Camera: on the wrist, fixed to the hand. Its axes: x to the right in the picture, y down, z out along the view.
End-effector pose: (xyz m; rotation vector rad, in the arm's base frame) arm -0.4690 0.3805 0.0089 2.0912 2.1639 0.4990
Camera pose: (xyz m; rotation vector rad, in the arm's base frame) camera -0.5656 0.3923 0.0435 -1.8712 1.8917 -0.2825
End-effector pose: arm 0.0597 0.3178 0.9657 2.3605 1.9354 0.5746
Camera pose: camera -0.0316 0.3458 1.0049 -1.6164 2.0855 -0.2235
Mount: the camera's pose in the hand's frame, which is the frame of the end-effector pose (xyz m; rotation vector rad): 0.0227 -0.0820 -0.0585 -0.0121 -0.2843 -3.0981
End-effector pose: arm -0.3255 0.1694 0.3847 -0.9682 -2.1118 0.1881
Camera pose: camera -0.3401 0.1176 0.4728 2.5989 -1.3460 -1.1291
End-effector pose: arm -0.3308 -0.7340 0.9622 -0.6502 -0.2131 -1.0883
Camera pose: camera -0.4005 -0.8101 0.9577 -0.1083 0.9045 1.8774
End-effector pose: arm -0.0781 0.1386 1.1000 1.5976 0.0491 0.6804
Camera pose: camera -0.0565 0.2139 1.0327 0.0370 1.6865 -1.8539
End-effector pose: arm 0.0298 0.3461 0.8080 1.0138 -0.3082 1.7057
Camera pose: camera 0.0730 0.4306 0.7674 0.4409 0.8211 -1.2488
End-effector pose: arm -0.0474 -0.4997 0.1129 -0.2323 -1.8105 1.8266
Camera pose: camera -0.0164 -0.4427 0.1932 1.6807 -0.2857 -0.5962
